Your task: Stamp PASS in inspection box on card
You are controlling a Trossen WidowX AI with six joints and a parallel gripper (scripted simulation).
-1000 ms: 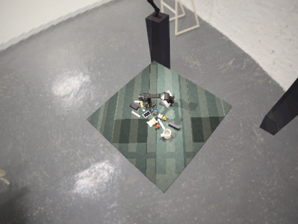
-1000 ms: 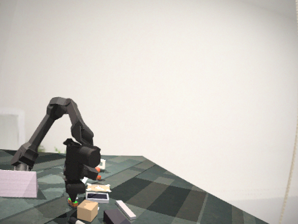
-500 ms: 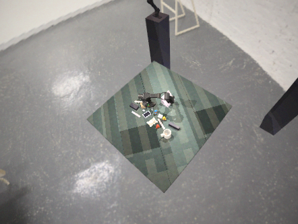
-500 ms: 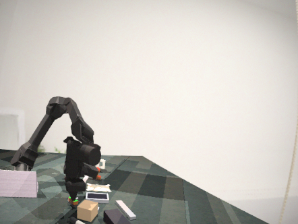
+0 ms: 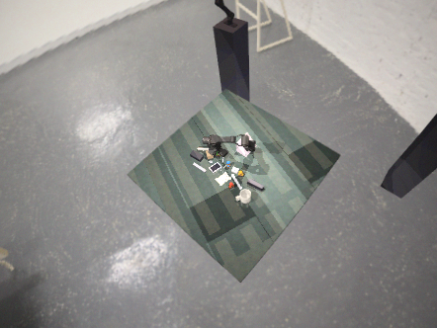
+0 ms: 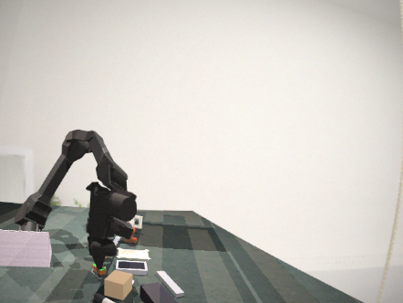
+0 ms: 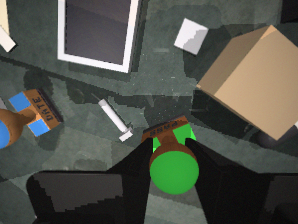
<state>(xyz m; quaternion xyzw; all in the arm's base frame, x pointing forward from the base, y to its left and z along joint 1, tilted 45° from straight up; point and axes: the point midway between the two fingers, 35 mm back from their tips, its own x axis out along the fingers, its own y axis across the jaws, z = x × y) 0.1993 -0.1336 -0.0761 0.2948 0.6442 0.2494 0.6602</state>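
Right now the ink pad is 11 cm ahead of my gripper tip, 5 cm to the left of it and 4 cm below it. Also, from my gripper tip: pass stamp (right at my gripper tip); then blue-knobbed stamp (2 cm ahead, 12 cm to the left, 2 cm below); then tan box (4 cm ahead, 7 cm to the right, 2 cm below).
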